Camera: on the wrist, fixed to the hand. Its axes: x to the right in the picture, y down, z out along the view.
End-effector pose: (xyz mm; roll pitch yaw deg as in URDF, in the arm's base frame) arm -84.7 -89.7 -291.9 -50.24 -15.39 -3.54
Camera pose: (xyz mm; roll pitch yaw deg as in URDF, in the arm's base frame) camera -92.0 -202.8 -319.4 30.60 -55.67 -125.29
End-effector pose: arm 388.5 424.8 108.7 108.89 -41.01 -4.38
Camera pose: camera 401.9 539.4 91.9 95.53 52.16 8.46
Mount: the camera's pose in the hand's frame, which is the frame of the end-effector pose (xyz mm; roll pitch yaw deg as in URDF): -7.6 -52.2 -104.0 -3.40 -11.01 -93.91
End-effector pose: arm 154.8 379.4 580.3 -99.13 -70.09 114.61
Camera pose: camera 268.3 358.2 596.3 92.83 -14.83 -86.23
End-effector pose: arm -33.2 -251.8 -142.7 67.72 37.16 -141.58
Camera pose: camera 60.6 -275.0 -208.0 -60.08 38.61 82.95
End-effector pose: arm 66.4 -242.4 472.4 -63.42 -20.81 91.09
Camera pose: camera 182.9 -247.3 469.8 54.72 -61.02 -55.42
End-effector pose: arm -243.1 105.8 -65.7 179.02 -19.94 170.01
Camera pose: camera -210.8 45.3 28.6 156.26 12.60 -100.45
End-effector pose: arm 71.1 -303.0 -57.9 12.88 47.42 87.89
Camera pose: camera 95.5 -392.3 -128.8 -51.58 -1.58 -6.06
